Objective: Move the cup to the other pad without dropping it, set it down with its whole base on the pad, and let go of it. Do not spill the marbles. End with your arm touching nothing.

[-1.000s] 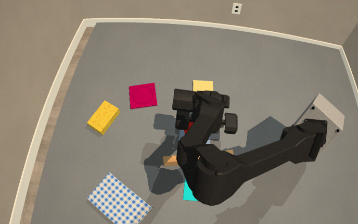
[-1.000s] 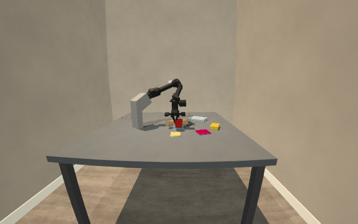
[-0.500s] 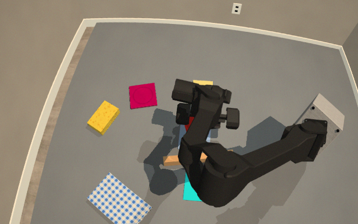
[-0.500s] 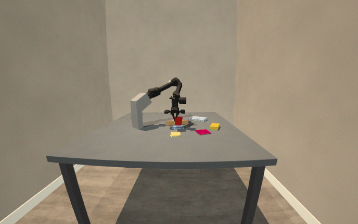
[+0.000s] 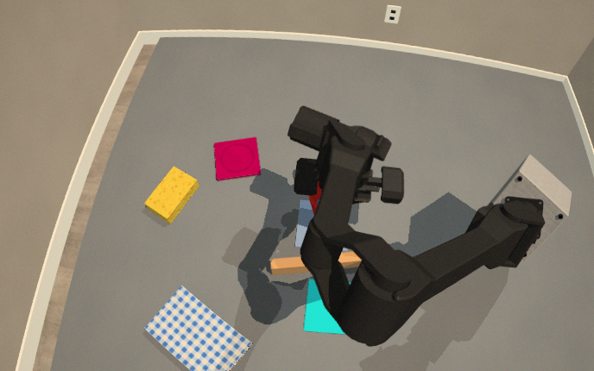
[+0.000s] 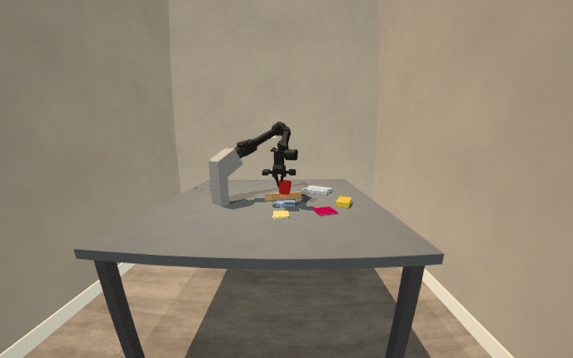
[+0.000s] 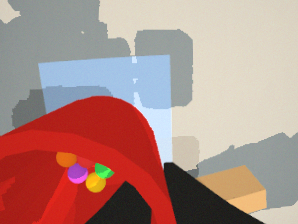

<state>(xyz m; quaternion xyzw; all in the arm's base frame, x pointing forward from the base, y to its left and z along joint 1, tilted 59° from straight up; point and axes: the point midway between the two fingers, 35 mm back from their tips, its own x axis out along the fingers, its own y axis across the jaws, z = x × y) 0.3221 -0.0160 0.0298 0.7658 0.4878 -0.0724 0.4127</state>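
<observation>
The cup is 3 cm ahead of my hand, 1 cm to the left of it and 5 cm below it. The rest, counted from my hand: yellow sponge 35 cm ahead, 11 cm to the left, 12 cm below; then teal pad 6 cm behind, 17 cm to the left, 14 cm below; then bar 2 cm behind, 9 cm to the left, 12 cm below.
</observation>
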